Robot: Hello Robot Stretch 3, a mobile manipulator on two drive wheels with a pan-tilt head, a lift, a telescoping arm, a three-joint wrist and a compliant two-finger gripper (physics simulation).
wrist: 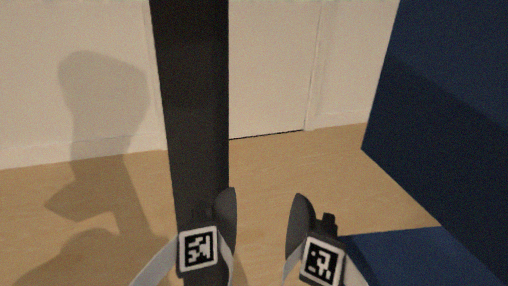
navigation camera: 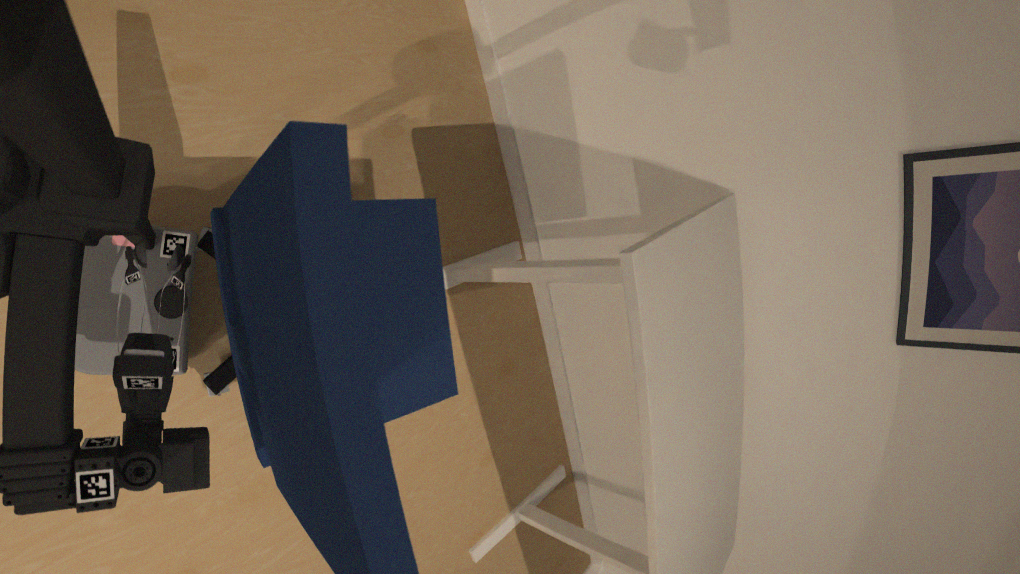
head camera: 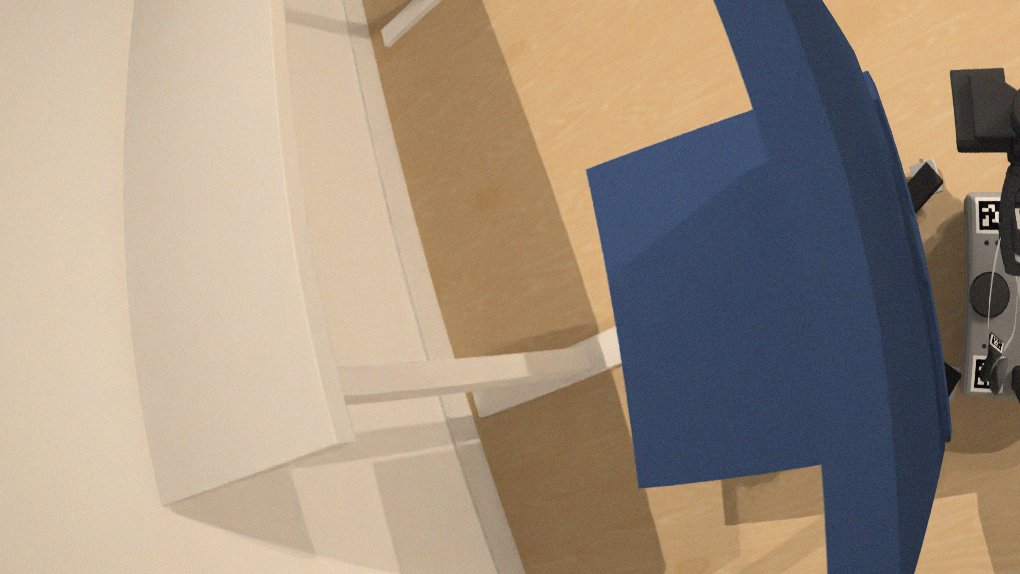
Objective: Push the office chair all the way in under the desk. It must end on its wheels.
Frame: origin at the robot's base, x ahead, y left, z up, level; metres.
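Seen in the pictures: gripper, between the fingertips: (navigation camera: 161, 243) (head camera: 1015, 393); robot's base, origin of its link: (navigation camera: 170, 299) (head camera: 988, 294).
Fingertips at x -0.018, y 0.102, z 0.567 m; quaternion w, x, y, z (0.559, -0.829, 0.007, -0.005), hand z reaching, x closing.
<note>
Pixels of each thing's top centre, then the offset from my fingertips to it. "spot": a spot on its surface instead. Level surfaces: height alone.
- blue office chair, a spot on its surface: (head camera: 727, 299) (navigation camera: 376, 316) spot: 0.097 m down, 0.415 m ahead, 0.087 m right
- white desk, height of its surface: 0.383 m up
- white desk leg, a spot on its surface: (head camera: 427, 376) spot: 0.058 m down, 0.947 m ahead, 0.062 m left
The blue office chair (head camera: 727, 299) (navigation camera: 385, 306) (wrist: 450, 75) stands upright between my base and the white desk (head camera: 221, 249) (navigation camera: 691, 356). Its seat front faces the desk and its backrest is on my side. The seat's front edge is short of the desk top and overlaps the end of one desk foot in the head view. Dark base legs show behind the backrest; the other wheels are hidden. My gripper (navigation camera: 155, 269) (wrist: 263, 212) is open and empty, above my base, with the chair to its right in the wrist view.
My grey base (head camera: 982, 242) (navigation camera: 103, 328) is close behind the chair. A white desk leg (head camera: 427, 376) (navigation camera: 563, 271) runs down to a foot on the floor. The desk stands along the wall, where a framed picture (navigation camera: 977, 249) hangs. My dark mast (wrist: 195, 110) crosses the wrist view before a door (wrist: 270, 65).
</note>
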